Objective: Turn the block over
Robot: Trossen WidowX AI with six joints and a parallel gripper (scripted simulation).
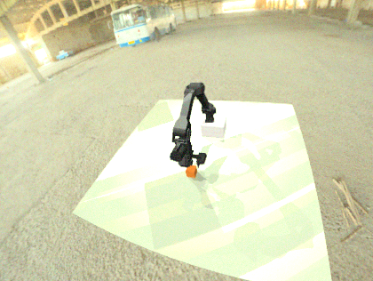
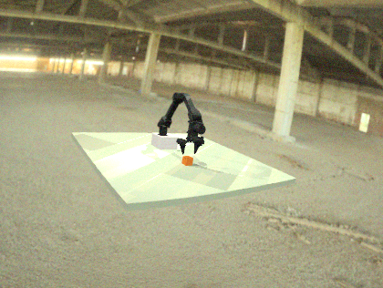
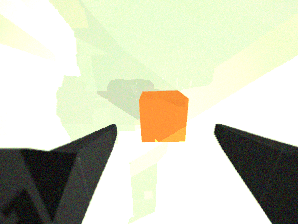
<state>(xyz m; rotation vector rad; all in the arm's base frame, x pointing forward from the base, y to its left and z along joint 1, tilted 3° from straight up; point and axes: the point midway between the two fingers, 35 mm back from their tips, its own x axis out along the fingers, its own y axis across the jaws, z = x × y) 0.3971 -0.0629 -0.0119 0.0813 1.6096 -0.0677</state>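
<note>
Right now my gripper tip is 4 cm above the orange block and 2 cm past it.
</note>
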